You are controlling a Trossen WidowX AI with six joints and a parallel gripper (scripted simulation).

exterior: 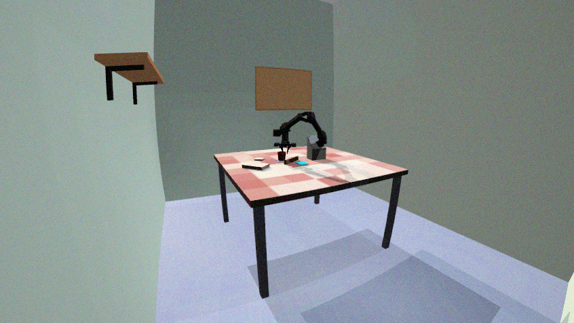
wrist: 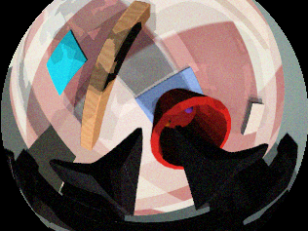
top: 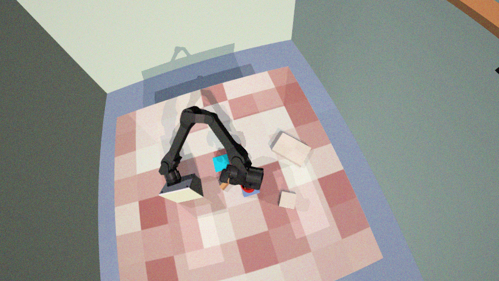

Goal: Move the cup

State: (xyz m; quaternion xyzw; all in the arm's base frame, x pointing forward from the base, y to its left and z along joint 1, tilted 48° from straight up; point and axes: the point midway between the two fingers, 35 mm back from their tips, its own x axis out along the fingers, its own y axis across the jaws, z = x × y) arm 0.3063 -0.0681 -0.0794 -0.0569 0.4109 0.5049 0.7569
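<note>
Now: the red cup 20 mm ahead of my gripper tip, 20 mm to the right of it and 10 mm below it. The rest, counted from my gripper tip: wooden bar 20 mm behind, 70 mm to the left, 50 mm below; cyan pad 70 mm behind, 170 mm to the left, 60 mm below; blue pad 30 mm ahead, 20 mm to the right, 60 mm below.
</note>
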